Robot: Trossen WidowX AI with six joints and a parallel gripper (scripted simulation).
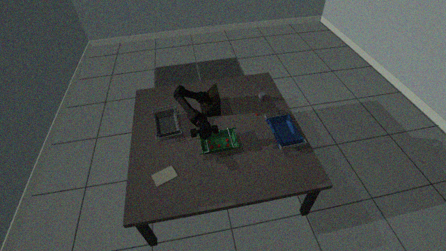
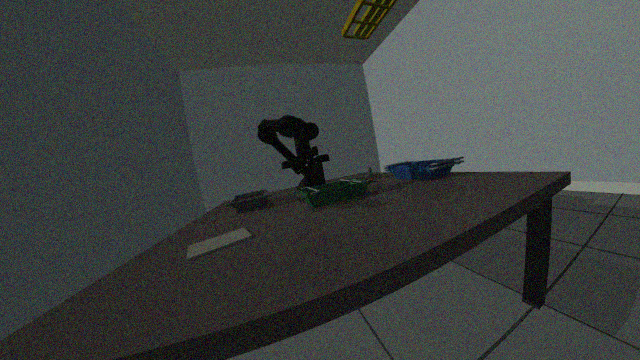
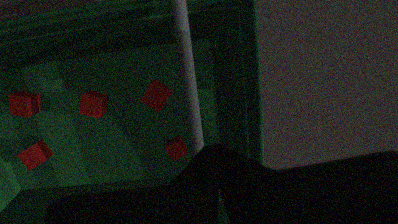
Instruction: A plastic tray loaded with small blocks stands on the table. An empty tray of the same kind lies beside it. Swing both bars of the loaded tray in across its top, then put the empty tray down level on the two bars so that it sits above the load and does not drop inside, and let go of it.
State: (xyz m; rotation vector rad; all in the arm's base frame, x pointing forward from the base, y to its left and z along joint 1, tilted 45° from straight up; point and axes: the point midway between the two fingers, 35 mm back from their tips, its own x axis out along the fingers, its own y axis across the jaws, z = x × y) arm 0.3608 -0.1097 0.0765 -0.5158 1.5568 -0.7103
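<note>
The grey tray is 30 cm behind my gripper tip, 24 cm to the right of it and 4 cm below it. The rest, counted from my gripper tip: red block 20 cm behind, 47 cm to the left, 8 cm below; then pale flat card 15 cm ahead, 32 cm to the right, 9 cm below.
</note>
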